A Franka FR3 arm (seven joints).
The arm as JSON. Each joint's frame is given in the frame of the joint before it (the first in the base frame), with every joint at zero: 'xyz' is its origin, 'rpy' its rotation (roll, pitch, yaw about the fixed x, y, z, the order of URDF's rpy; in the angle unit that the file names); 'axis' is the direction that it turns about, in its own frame. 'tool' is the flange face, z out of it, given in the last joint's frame.
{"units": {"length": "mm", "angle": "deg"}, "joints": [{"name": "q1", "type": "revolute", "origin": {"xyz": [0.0, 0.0, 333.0], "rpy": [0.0, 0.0, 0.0]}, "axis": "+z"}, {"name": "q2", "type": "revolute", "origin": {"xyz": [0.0, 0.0, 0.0], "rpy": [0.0, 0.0, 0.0]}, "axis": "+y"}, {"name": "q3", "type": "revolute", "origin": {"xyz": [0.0, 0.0, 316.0], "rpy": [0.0, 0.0, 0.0]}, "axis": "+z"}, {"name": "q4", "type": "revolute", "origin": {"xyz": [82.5, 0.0, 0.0], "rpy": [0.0, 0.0, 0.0]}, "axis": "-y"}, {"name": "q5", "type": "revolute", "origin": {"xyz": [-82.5, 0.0, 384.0], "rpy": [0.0, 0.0, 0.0]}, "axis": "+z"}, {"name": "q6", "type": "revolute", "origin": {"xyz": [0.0, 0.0, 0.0], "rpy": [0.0, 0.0, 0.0]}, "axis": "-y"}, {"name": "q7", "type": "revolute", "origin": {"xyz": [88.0, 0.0, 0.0], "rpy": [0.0, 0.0, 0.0]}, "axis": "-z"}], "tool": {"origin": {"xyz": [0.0, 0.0, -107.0], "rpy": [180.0, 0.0, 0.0]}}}
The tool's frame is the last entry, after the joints.
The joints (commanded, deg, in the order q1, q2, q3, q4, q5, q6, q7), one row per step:
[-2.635, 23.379, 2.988, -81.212, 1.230, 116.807, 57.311]
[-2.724, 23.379, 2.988, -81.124, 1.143, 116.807, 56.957]
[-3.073, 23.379, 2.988, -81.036, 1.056, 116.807, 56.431]
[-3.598, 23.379, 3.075, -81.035, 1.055, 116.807, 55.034]
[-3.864, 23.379, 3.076, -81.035, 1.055, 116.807, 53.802]
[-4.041, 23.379, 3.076, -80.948, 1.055, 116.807, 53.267]
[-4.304, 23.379, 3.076, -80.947, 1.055, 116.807, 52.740]
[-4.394, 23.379, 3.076, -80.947, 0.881, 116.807, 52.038]
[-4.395, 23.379, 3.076, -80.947, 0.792, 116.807, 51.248]
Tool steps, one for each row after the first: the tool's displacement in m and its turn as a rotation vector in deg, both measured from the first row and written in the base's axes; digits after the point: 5 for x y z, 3 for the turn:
[0.00015, -0.00119, 0.00077, -0.159, -0.102, 0.277]
[0.00029, -0.00557, 0.00153, -0.357, -0.210, 0.461]
[0.00021, -0.01112, 0.00156, -0.623, -0.263, 1.380]
[0.00015, -0.01437, 0.00156, -0.887, -0.307, 2.317]
[0.00025, -0.01656, 0.00232, -1.005, -0.412, 2.660]
[0.00017, -0.01978, 0.00233, -1.120, -0.429, 2.911]
[0.00013, -0.02106, 0.00232, -1.439, -0.445, 3.550]
[0.00013, -0.02116, 0.00232, -1.695, -0.467, 4.343]

